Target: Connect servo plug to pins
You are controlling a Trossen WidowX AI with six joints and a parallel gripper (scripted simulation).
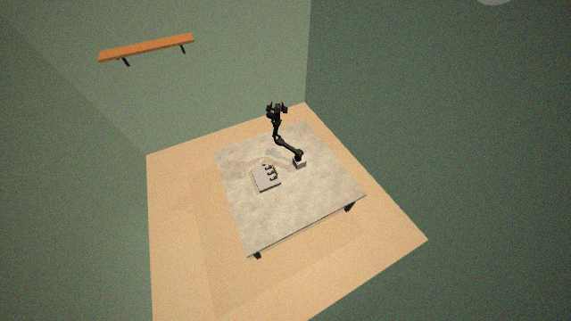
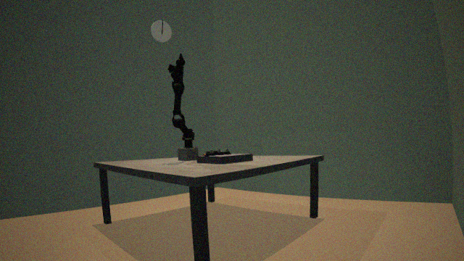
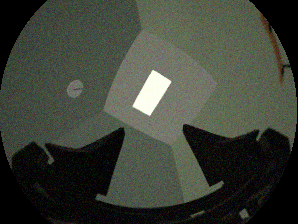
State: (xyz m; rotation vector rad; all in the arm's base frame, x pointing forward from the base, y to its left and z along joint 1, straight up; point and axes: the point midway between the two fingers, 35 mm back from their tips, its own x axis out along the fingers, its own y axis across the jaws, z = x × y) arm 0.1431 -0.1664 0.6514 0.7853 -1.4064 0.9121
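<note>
Right now the blue band is 71 cm below my gripper tip, 14 cm to the left of it and 14 cm ahead of it. Also, from my gripper tip: grey printed holder: 76 cm below, 30 cm ahead, 20 cm to the left.
</note>
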